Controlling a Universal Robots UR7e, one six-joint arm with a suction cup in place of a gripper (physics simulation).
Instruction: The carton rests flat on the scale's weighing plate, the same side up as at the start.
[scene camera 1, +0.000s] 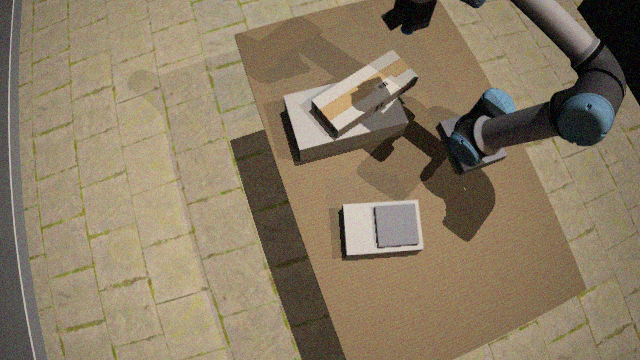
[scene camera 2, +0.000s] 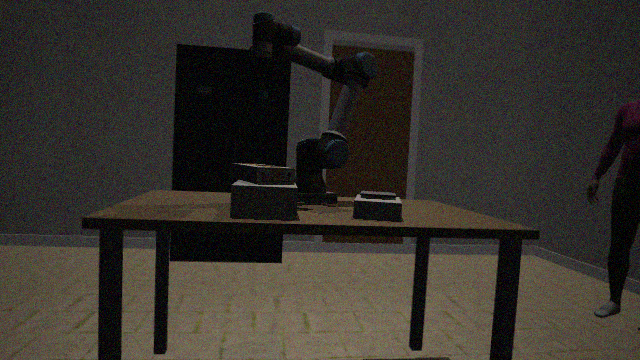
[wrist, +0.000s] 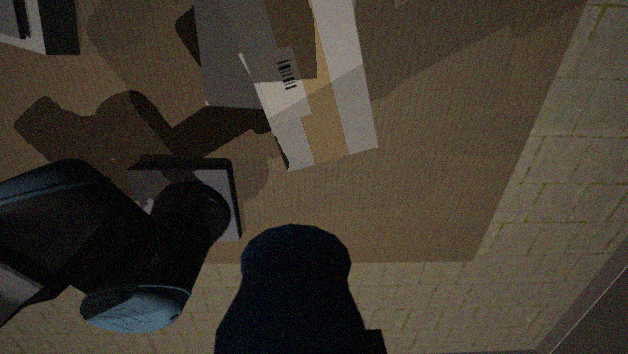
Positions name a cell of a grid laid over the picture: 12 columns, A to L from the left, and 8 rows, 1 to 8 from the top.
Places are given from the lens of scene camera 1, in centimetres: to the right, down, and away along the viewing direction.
carton (scene camera 1: G3): 11, -25, 128
large white box (scene camera 1: F4): -2, -12, 130
scale (scene camera 1: H6): 18, 14, 123
